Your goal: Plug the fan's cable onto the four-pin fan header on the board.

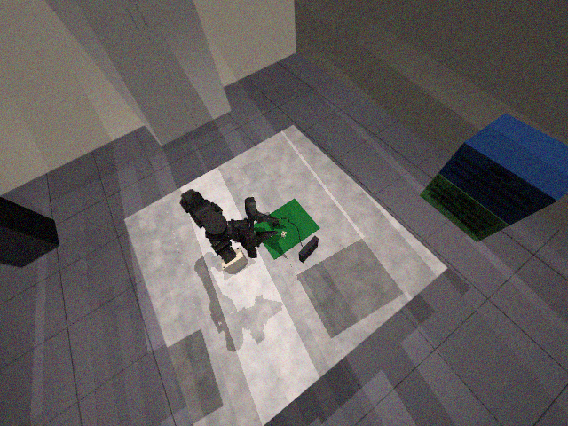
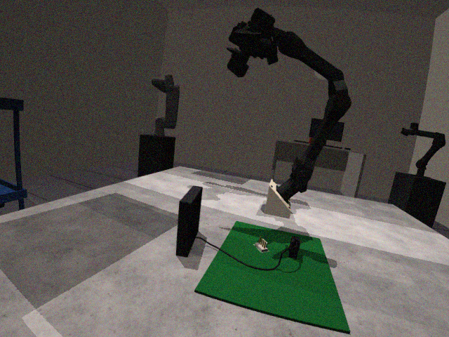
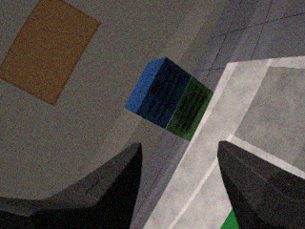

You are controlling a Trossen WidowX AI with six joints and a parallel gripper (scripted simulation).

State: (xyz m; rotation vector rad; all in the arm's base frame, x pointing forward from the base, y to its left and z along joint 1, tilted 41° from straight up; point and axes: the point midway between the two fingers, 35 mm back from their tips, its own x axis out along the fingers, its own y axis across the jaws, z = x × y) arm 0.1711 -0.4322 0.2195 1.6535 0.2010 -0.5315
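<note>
My gripper tip is 47 cm above the black plug, 23 cm to the right of it and 8 cm short of it. Also, from my gripper tip: green board 50 cm below, 19 cm to the left, 11 cm ahead; then black fan 43 cm below, 12 cm ahead.
</note>
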